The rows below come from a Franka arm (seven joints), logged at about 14 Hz.
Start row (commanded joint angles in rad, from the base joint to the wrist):
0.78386 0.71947 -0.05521 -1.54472 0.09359 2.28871 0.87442
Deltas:
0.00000 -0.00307 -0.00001 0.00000 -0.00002 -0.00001 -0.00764
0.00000 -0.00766 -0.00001 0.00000 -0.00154 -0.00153 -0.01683
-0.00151 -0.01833 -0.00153 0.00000 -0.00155 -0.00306 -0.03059
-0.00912 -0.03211 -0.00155 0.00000 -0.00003 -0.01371 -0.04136
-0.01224 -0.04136 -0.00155 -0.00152 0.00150 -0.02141 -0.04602
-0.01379 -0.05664 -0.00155 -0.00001 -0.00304 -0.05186 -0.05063
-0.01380 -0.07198 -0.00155 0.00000 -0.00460 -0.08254 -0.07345
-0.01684 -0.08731 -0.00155 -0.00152 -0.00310 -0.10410 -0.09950
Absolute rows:
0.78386 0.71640 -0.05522 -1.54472 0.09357 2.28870 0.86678
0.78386 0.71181 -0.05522 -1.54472 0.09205 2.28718 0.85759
0.78235 0.70114 -0.05674 -1.54472 0.09204 2.28565 0.84383
0.77474 0.68736 -0.05676 -1.54472 0.09356 2.27500 0.83306
0.77162 0.67811 -0.05676 -1.54624 0.09509 2.26730 0.82840
0.77007 0.66283 -0.05676 -1.54473 0.09055 2.23685 0.82379
0.77006 0.64749 -0.05676 -1.54472 0.08899 2.20617 0.80097
0.76702 0.63216 -0.05676 -1.54624 0.09049 2.18461 0.77492

